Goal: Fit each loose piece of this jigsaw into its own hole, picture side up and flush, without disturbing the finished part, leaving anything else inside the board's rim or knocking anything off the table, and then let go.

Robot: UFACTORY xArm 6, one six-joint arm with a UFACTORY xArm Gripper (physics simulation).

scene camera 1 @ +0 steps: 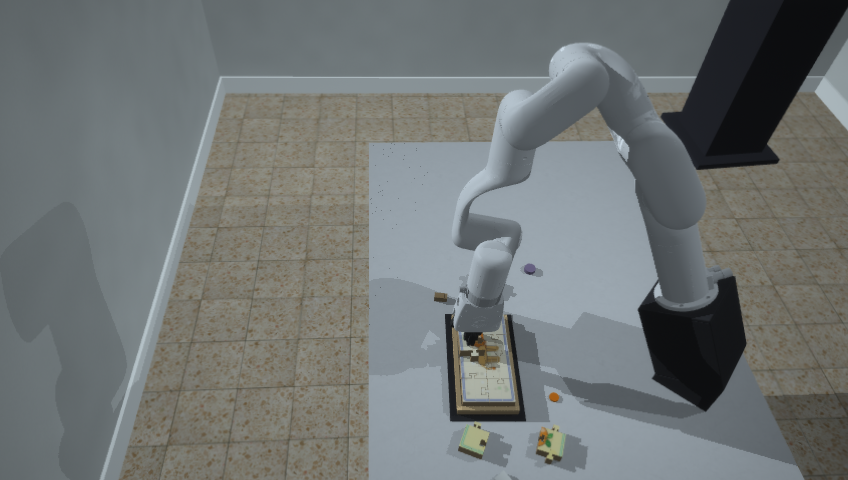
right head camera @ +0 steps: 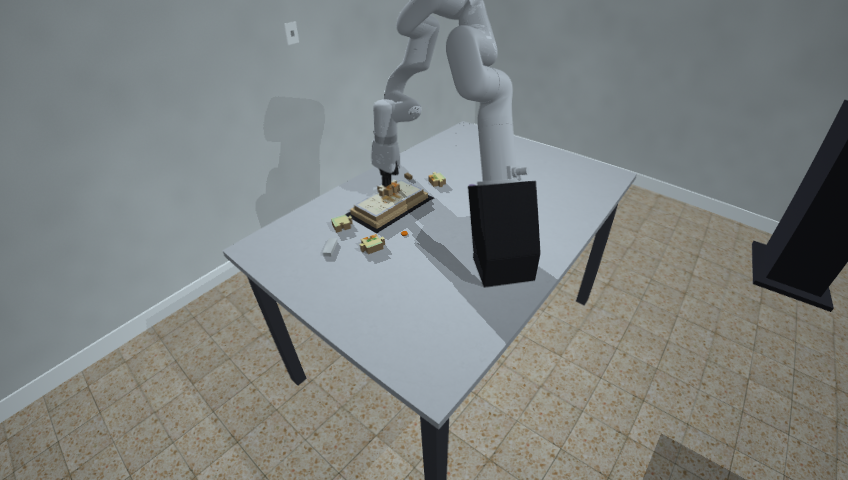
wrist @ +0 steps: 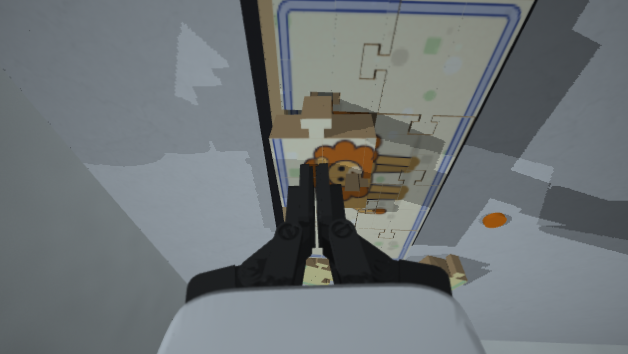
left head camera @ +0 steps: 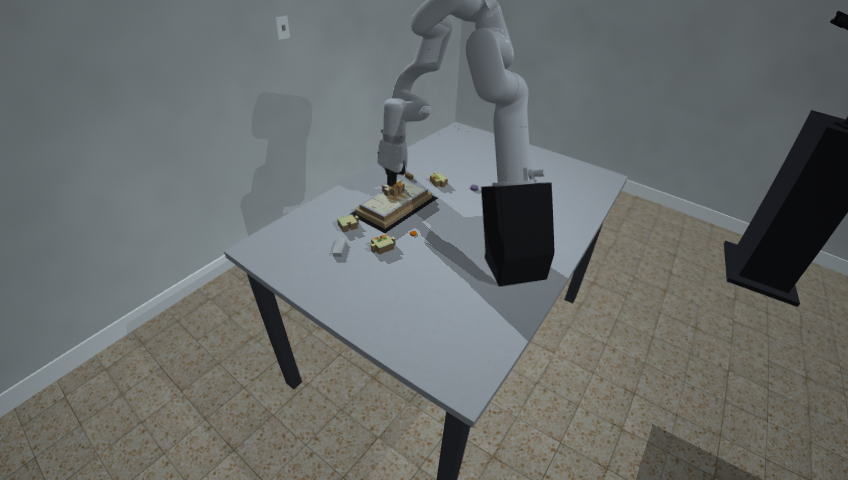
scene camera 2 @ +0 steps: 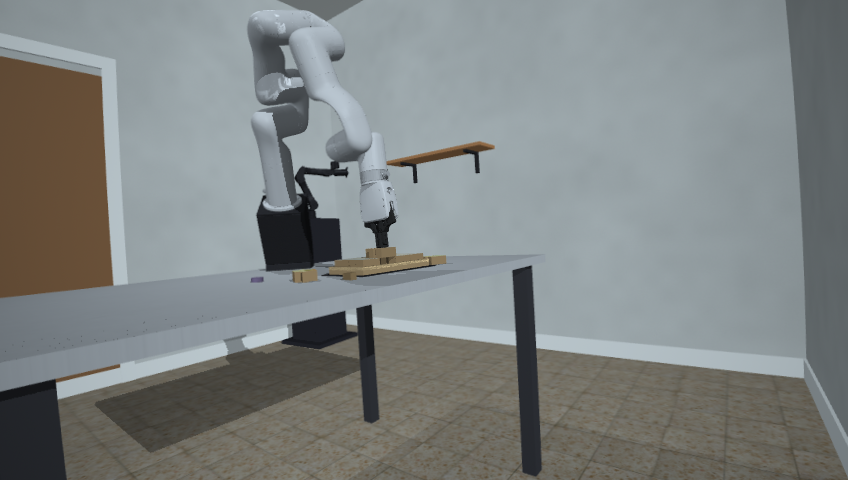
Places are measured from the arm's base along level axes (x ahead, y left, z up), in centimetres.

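Pixels of known places: gripper, fingertip midpoint: (scene camera 1: 469, 340) (right head camera: 386, 184) (wrist: 315, 181) (left head camera: 391, 184) (scene camera 2: 382, 247); arm's base at its link origin: (scene camera 1: 685, 292) (right head camera: 500, 183) (left head camera: 514, 184) (scene camera 2: 282, 203).
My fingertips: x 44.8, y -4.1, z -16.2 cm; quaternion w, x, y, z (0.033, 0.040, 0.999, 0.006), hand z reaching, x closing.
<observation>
Ahead of a thing's pixels: the offset from my fingertips to its top centre. "spot": to the spot under its first point.
The jigsaw board @(spot: dz -4.7, dx -8.3, dy +15.7 cm) (left head camera: 385, 224) (scene camera 1: 487, 409) lies on the table, its blue-bordered picture partly assembled. A lion-face piece @(dz +0.0, dx -0.5, dy -0.1 cm) (wrist: 345, 150) (scene camera 2: 385, 252) lies picture side up but stands proud of its neighbours, not flush. Its tab end and side wall show in the wrist view, with a dark gap beside them. My gripper (wrist: 315, 181) (scene camera 2: 381, 246) is shut and empty, its tips at the top face of this piece; whether they touch it I cannot tell. In scene camera 1 the gripper body hides the far part of the board.
Yellow-green pieces @(dz -3.9, dx +2.7, dy +20.9 cm) (scene camera 1: 474, 440) @(dz -3.9, dx -13.1, dy +24.1 cm) (scene camera 1: 551, 444) lie off the board's near end, and another @(dz -3.9, dx -8.1, dy -20.1 cm) (left head camera: 439, 179) past its far end. A small brown block @(dz -4.8, dx +3.4, dy -17.1 cm) (scene camera 1: 440, 296), a purple disc @(dz -5.3, dx -21.9, dy -23.5 cm) (scene camera 1: 529, 268), an orange disc @(dz -6.0, dx -17.4, dy +13.3 cm) (scene camera 1: 554, 396) and a white block @(dz -5.0, dx -2.4, dy +32.0 cm) (left head camera: 340, 248) lie around the board.
</observation>
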